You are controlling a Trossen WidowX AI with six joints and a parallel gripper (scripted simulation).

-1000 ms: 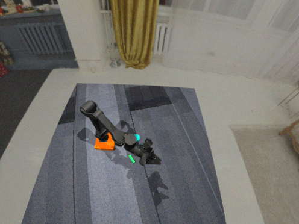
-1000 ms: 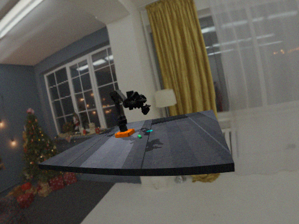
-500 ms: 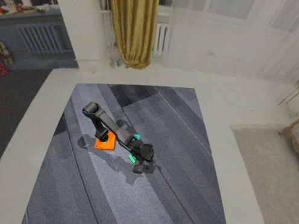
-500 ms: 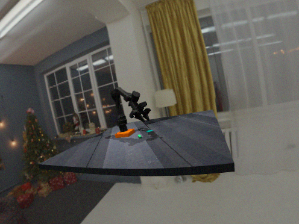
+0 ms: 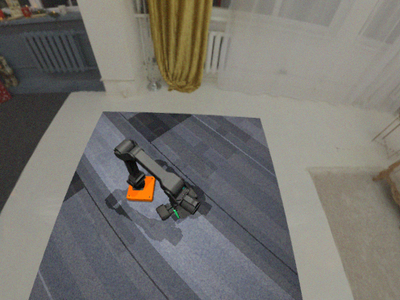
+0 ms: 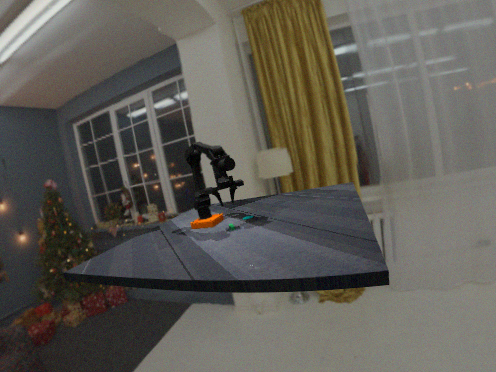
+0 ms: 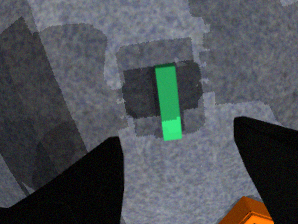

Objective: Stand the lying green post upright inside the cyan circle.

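My gripper tip is now 20 mm past the green post, 20 mm to the right of it and 120 mm above it. Round my gripper tip: cyan circle 10 mm ahead, 190 mm to the left, 120 mm below.
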